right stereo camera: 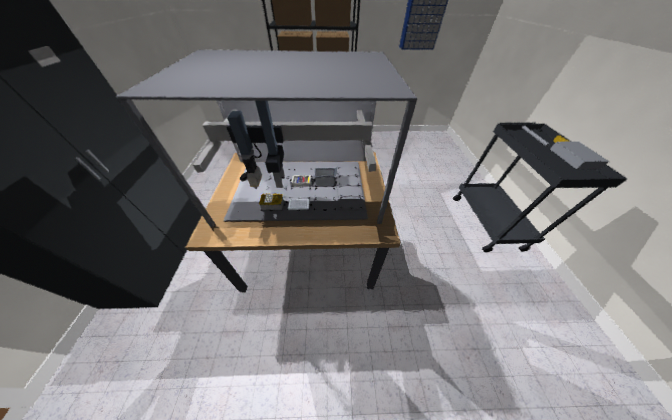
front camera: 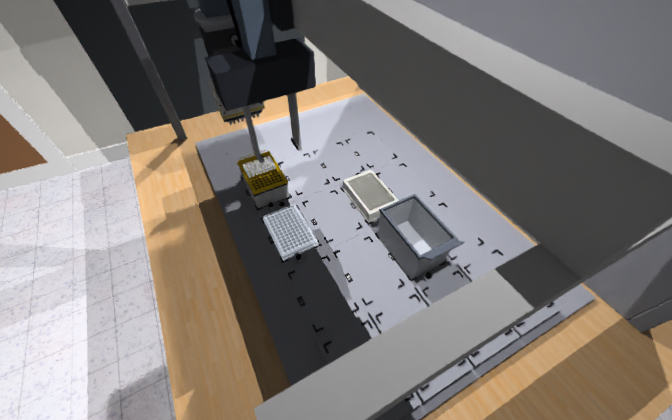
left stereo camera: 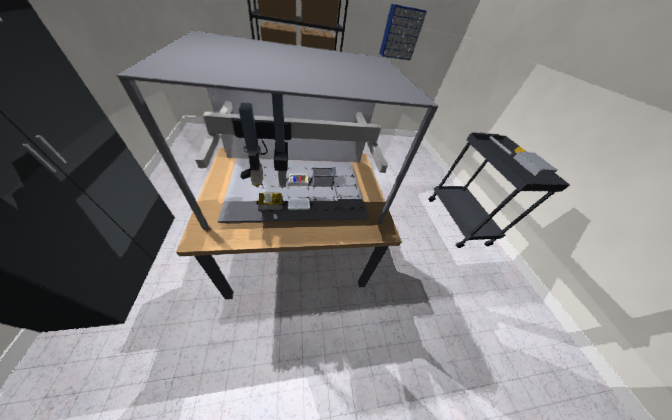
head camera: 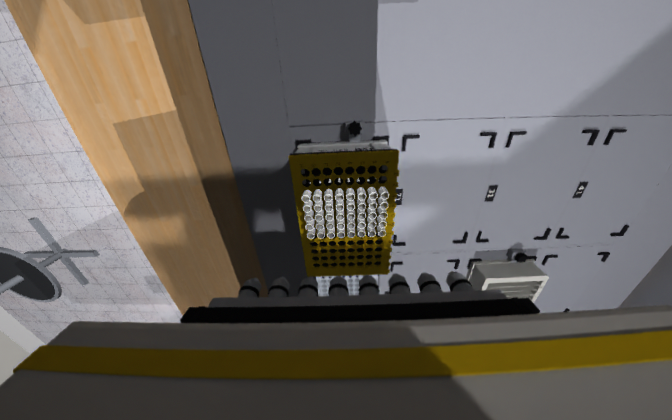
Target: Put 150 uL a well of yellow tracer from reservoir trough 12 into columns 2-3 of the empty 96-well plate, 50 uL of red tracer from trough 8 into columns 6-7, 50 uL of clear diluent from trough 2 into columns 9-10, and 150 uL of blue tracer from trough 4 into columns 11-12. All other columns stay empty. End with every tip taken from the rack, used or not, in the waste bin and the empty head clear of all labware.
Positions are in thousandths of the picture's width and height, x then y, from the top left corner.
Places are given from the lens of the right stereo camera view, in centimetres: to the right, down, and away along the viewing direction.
frame post (right stereo camera: 193,254): -70, -35, 70
